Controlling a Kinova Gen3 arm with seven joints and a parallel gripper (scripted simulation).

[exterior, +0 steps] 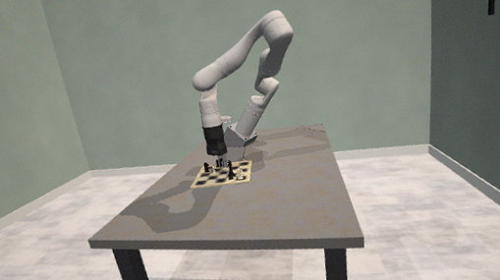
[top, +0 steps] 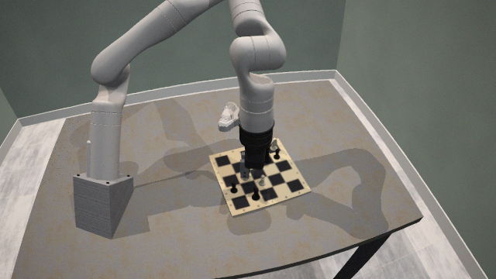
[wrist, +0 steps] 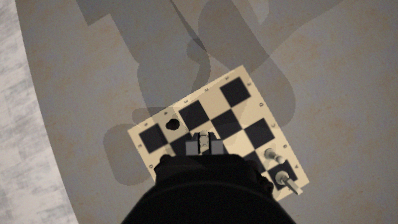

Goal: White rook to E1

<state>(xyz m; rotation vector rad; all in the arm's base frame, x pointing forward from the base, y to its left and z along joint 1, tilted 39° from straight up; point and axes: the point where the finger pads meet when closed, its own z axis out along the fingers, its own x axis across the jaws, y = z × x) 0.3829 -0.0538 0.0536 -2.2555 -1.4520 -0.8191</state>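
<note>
The small chessboard is 4 cm ahead of my hand, 3 cm below it and 1 cm to the left of it. From my hand the other things lie so: rook 1 cm below.
</note>
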